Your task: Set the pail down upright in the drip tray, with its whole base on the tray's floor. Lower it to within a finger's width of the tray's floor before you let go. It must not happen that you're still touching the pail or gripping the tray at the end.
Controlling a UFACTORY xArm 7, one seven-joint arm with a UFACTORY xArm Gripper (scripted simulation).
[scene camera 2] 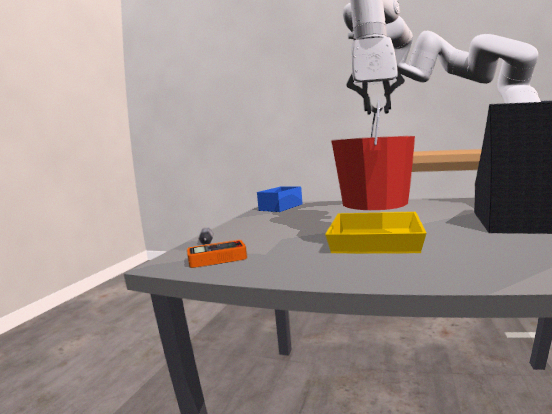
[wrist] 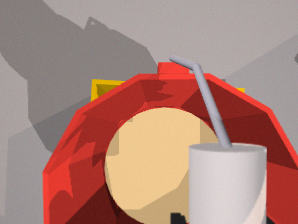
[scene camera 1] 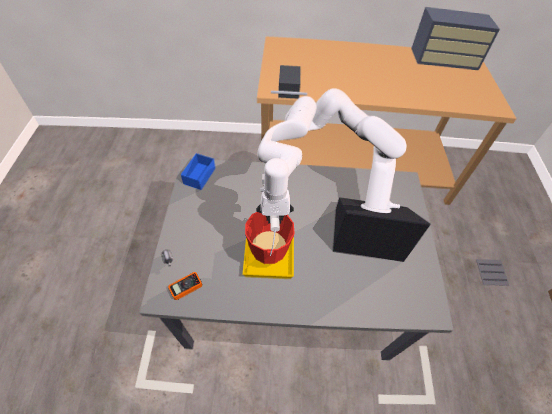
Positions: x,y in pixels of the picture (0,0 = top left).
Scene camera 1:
red pail: 257,230
yellow drip tray: 284,269
